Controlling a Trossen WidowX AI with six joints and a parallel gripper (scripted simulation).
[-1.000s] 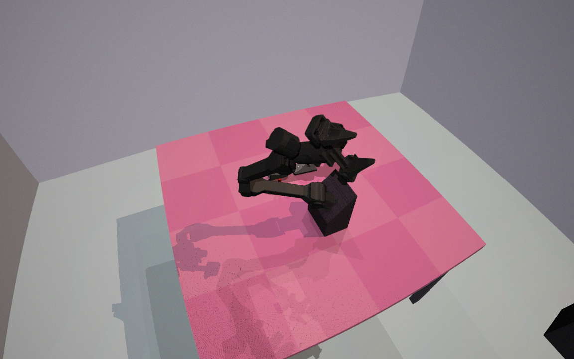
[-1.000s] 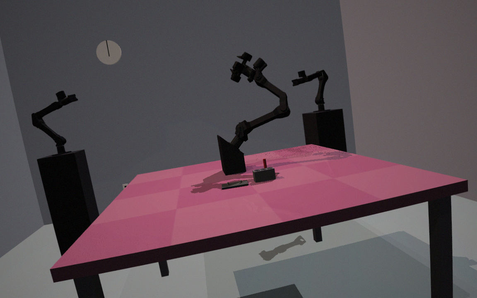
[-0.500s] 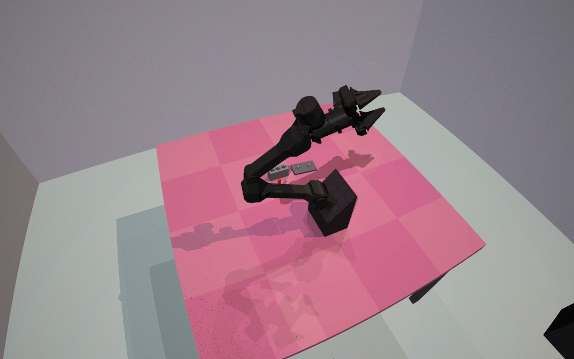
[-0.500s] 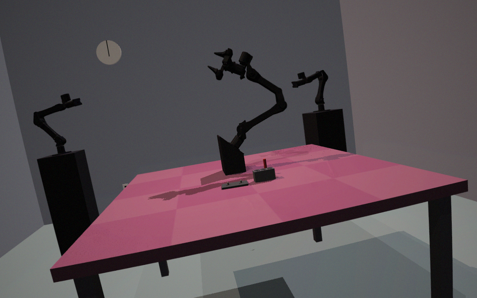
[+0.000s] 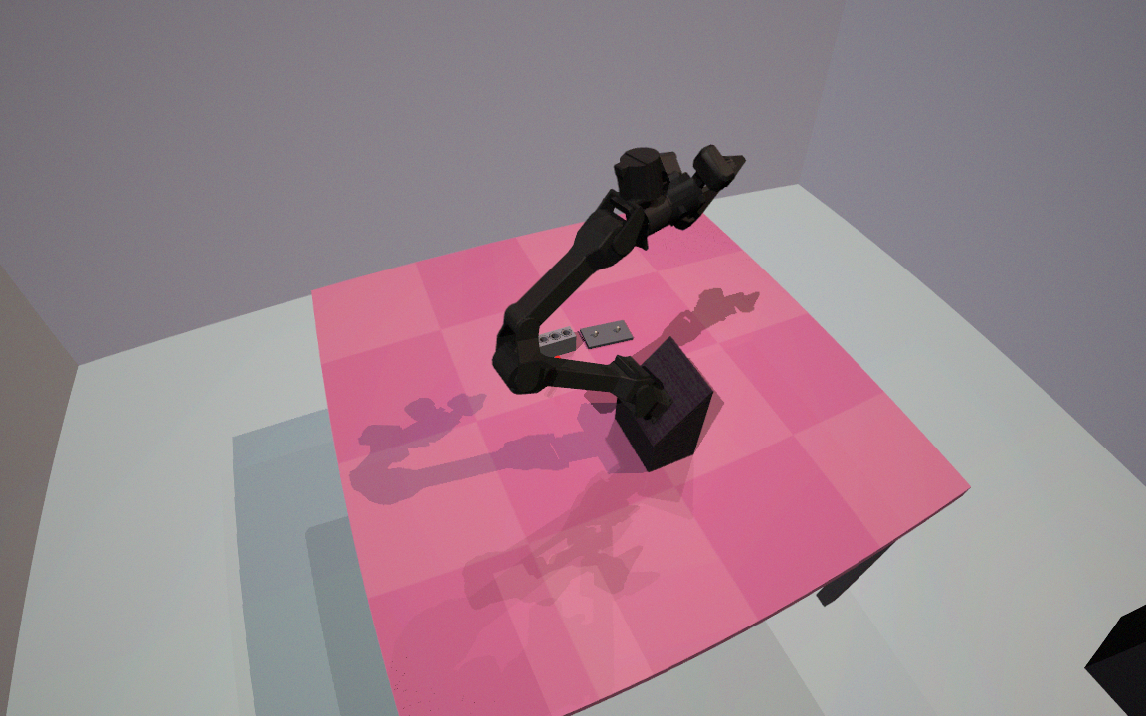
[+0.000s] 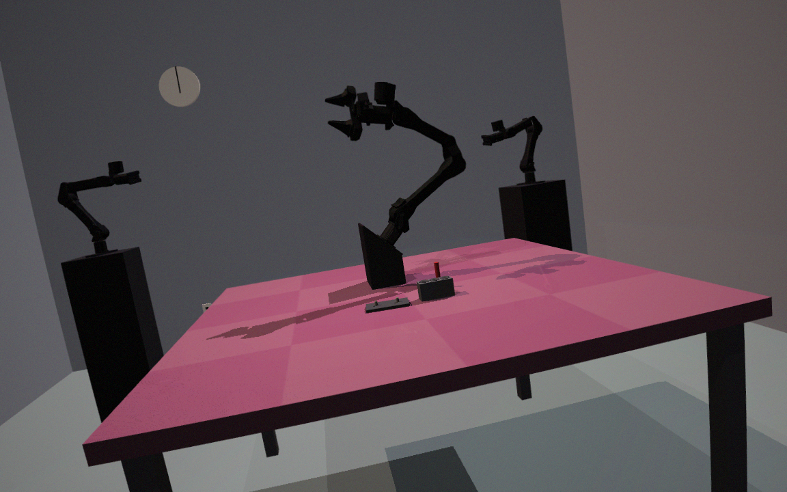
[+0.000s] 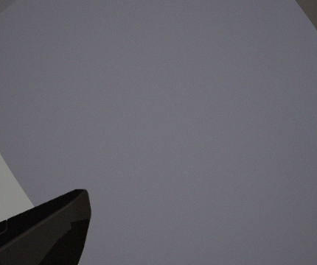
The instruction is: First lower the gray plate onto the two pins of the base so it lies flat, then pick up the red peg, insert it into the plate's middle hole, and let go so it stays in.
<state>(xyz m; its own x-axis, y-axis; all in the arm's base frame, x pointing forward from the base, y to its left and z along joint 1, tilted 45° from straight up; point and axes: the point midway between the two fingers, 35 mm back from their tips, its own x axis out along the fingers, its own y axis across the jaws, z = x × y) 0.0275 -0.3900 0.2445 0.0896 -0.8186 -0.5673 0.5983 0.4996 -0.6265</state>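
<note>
Now: the gray plate 280 mm ahead of my gripper tip, 190 mm to the left of it and 550 mm below it. Also, from my gripper tip: red peg: 180 mm ahead, 230 mm to the left, 550 mm below.
</note>
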